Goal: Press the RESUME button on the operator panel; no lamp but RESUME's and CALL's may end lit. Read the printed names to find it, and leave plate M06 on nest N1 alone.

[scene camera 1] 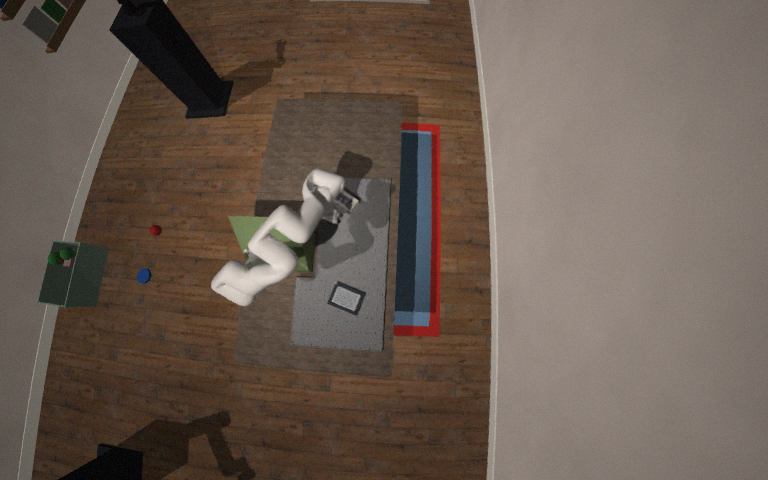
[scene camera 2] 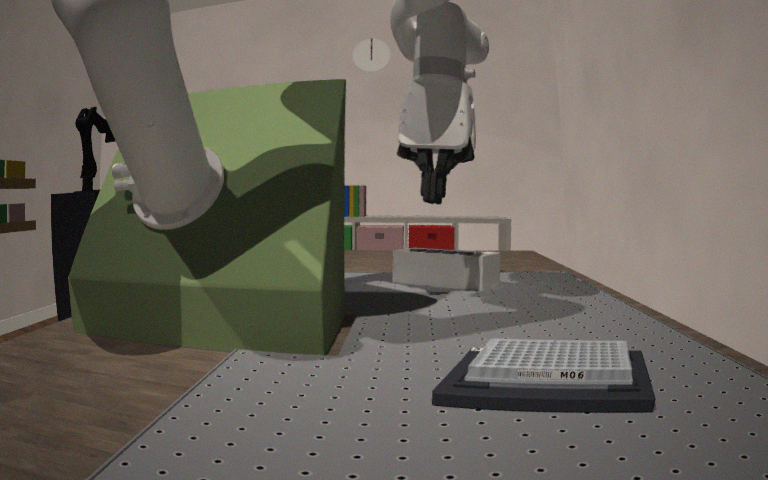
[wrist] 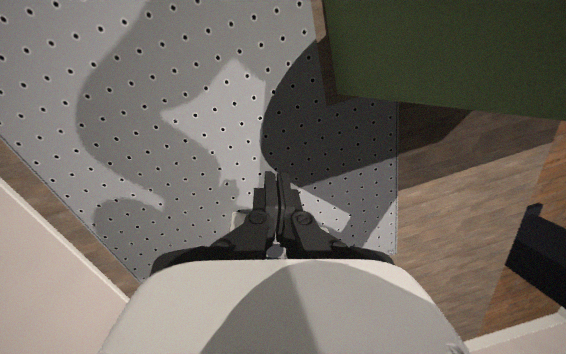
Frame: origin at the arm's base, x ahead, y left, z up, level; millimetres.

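Seen in the pictures: gripper, fingertip midpoint: [scene camera 1: 331,222] [scene camera 2: 432,203] [wrist: 274,188]; arm's base, link origin: [scene camera 2: 177,188].
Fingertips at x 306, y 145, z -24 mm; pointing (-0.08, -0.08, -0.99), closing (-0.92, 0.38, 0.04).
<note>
Offsets run from my fingertips to a thing's middle. "spot": to the spot under its first point. Level surfaces: height alone.
The operator panel @(35 mm ahead, 165 mm left, 105 mm down) [scene camera 1: 347,200] [scene camera 2: 430,271] is a low pale box at the far end of the grey perforated board. In the wrist view, small cream parts of the panel @(spot: 76 mm ahead, 95 mm left, 113 mm down) [wrist: 238,220] show behind the fingers. Its buttons, printed names and lamps cannot be read in any view, so RESUME and any lit lamp cannot be told. My gripper [scene camera 2: 433,199] [wrist: 274,188] is shut and empty, pointing down, well above the panel and apart from it. Plate M06 @(74 mm ahead, 366 mm right, 114 mm down) [scene camera 1: 346,297] [scene camera 2: 549,361] sits flat in the dark nest [scene camera 1: 343,307] [scene camera 2: 543,399], near scene camera 2.
A large green wedge-shaped block [scene camera 1: 243,228] [scene camera 2: 260,124] [wrist: 450,55] stands beside the perforated board @(133 mm down) [scene camera 1: 317,331] [scene camera 2: 339,413] [wrist: 50,90], with the arm's base on its sloping face. A blue and red strip [scene camera 1: 423,226] lies along the board's other side.
</note>
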